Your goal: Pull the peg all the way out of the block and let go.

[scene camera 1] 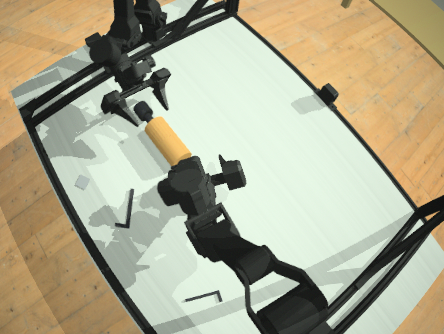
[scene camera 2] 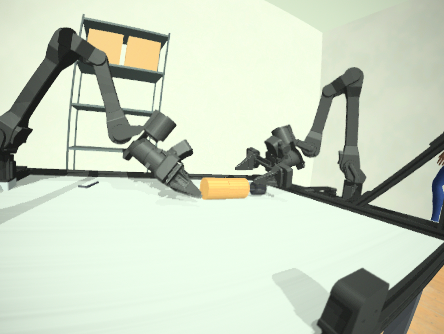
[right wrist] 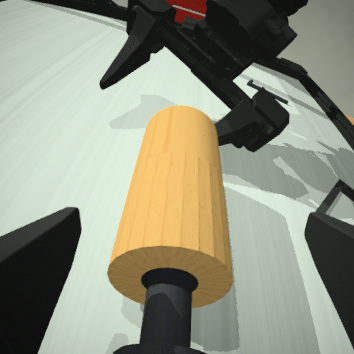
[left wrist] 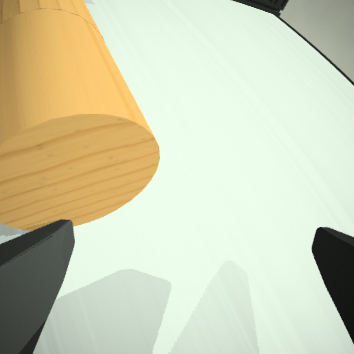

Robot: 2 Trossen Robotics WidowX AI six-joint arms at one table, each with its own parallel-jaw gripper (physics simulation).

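Places are measured from the left arm's base along level axes (x ahead, y left, z up), in centimetres.
Pixels of known places: left gripper, between the fingertips: [scene camera 1: 201,161] [scene camera 2: 201,196] [right wrist: 135,121] [left wrist: 197,237]; right gripper, between the fingertips: [scene camera 1: 153,117] [scene camera 2: 243,174] [right wrist: 196,222]; right arm's base, origin of its link: [scene camera 1: 152,34] [scene camera 2: 350,200].
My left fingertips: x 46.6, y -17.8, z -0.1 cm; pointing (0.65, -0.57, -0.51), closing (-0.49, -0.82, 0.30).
Behind a point stands the place of what it marks.
The block, an orange wooden cylinder [scene camera 1: 168,140] @[x 54.2, y -14.4, z 3.7 cm] [scene camera 2: 225,188] @[x 53.6, y -17.2, z 1.5 cm] [left wrist: 60,75] @[x 50.7, y -14.0, z 3.7 cm] [right wrist: 175,200] @[x 58.8, y -15.5, z 3.6 cm], lies on its side. The black peg [scene camera 1: 143,110] @[x 65.4, y -15.0, z 2.7 cm] [scene camera 2: 258,188] @[x 65.0, y -17.1, z 1.1 cm] [right wrist: 166,315] @[x 63.2, y -15.4, z 1.8 cm] sticks out of the hole in one end; its narrow neck enters the hole and its thicker head is outside. How deep it sits is hidden. My right gripper [scene camera 1: 153,117] @[x 60.8, y -15.1, z 4.7 cm] [scene camera 2: 244,176] @[x 60.8, y -15.1, z 4.7 cm] [right wrist: 196,222] @[x 60.8, y -15.1, z 4.7 cm] is open and empty, its fingers spread to either side of the peg without touching it. My left gripper [left wrist: 197,237] @[x 46.6, y -17.8, z -0.1 cm] is open and empty at the block's other, solid end, one fingertip close to that end's lower edge.
Two black L-shaped pieces [scene camera 1: 130,210] @[x 48.4, y 2.5, z -1.2 cm] [scene camera 1: 205,297] @[x 22.4, y 2.5, z -1.3 cm] and a small grey square [scene camera 1: 82,182] @[x 62.2, y 8.0, z -1.6 cm] lie on the table. A black camera-like box [scene camera 1: 329,94] @[x 38.0, y -56.7, z 2.8 cm] [scene camera 2: 357,300] @[x 36.4, y -58.7, z 3.2 cm] is at the table's edge. Black frame bars border the table. A shelf unit [scene camera 2: 125,27] with boxes stands behind.
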